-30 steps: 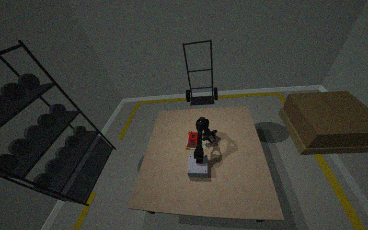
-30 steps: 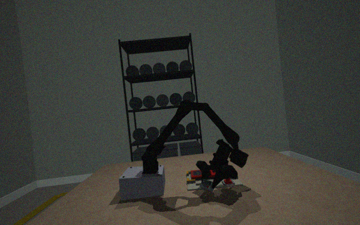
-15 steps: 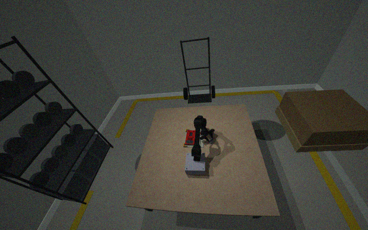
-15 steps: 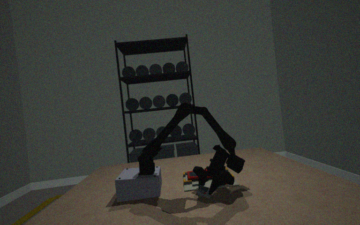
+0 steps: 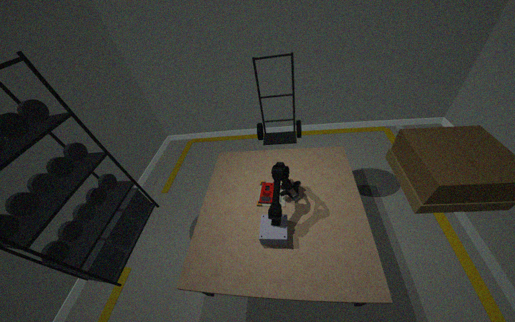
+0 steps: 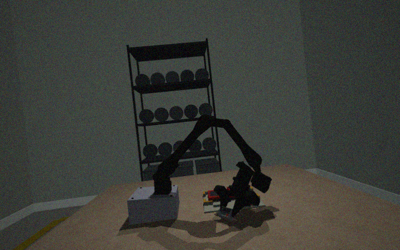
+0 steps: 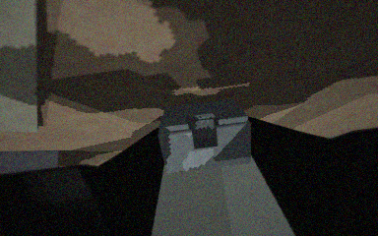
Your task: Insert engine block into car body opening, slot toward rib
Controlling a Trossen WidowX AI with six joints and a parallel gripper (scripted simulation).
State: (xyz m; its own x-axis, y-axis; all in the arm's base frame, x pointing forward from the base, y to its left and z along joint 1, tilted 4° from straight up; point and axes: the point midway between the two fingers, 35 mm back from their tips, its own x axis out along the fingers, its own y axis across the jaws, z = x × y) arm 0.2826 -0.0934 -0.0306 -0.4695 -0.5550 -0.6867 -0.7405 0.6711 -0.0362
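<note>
The engine block lies 10 mm to the left of my gripper tip. Also, from my gripper tip: grey baseplate: 30 mm ahead, 220 mm to the left, 10 mm below.
</note>
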